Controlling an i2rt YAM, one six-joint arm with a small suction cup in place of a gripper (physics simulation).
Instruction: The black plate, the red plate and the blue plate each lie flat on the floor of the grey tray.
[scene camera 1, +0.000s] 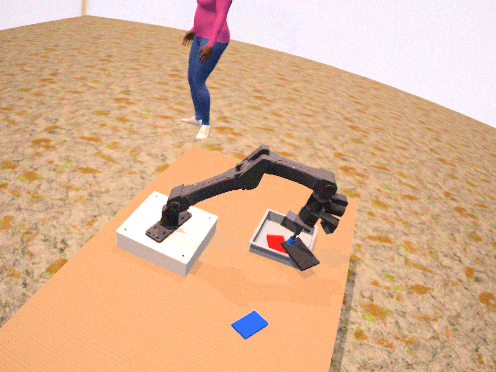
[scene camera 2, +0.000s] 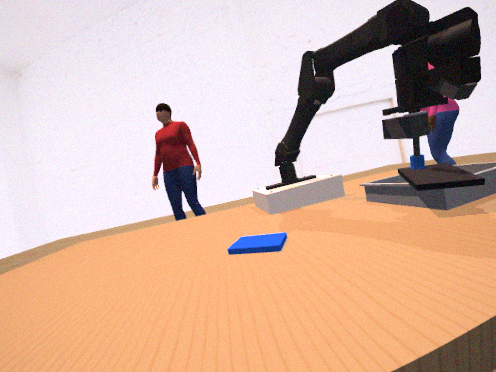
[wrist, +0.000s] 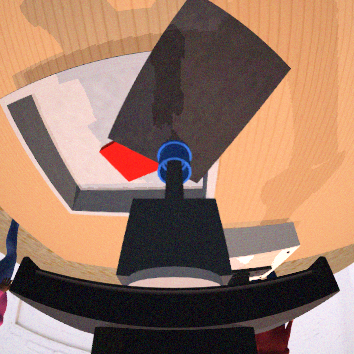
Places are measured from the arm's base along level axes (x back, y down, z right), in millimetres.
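Pixels of known places: hand at its tool point: (scene camera 1: 288, 244) (scene camera 2: 417, 172) (wrist: 173, 149); arm's base at its link origin: (scene camera 1: 169, 224) (scene camera 2: 290, 183) (wrist: 236, 272).
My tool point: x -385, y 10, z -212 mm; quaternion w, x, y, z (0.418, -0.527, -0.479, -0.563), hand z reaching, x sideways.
For each thing: its top centre in the pictures, then the offset to it from my tool point. Level surfaces: height alone.
- black plate at its top centre: (wrist: 198, 104) (scene camera 2: 431, 165) (scene camera 1: 301, 249) dz +13, dx -53, dy -15 mm
- grey tray at its top centre: (wrist: 109, 163) (scene camera 2: 432, 173) (scene camera 1: 286, 233) dz -72, dx +40, dy +16 mm
- red plate at its top centre: (wrist: 140, 154) (scene camera 1: 277, 243) dz -41, dx +55, dy +53 mm
- blue plate at its top centre: (scene camera 2: 257, 240) (scene camera 1: 250, 323) dz +365, dx -45, dy +55 mm
- wooden table at its surface level: dy +65 mm
My suction cup (scene camera 1: 291, 242) (scene camera 2: 417, 162) (wrist: 174, 162) is blue and is shut on the black plate (scene camera 1: 301, 255) (scene camera 2: 440, 177) (wrist: 205, 85), near one end of it. The plate hangs over the grey tray (scene camera 1: 257, 239) (scene camera 2: 407, 195) (wrist: 47, 155), across its near wall in scene camera 1, and hides part of the tray. The red plate (scene camera 1: 275, 242) (wrist: 129, 162) is inside the tray, partly covered by the black plate in the wrist view. The blue plate (scene camera 1: 250, 324) (scene camera 2: 257, 243) lies flat on the table, apart from the tray; it does not show in the wrist view.
The arm's white base box (scene camera 1: 150, 245) (scene camera 2: 300, 195) (wrist: 262, 240) stands on the wooden table (scene camera 1: 165, 320) (scene camera 2: 175, 300), to the left of the tray in scene camera 1. A person in pink (scene camera 1: 210, 25) and a person in red (scene camera 2: 172, 145) stand beyond the table.
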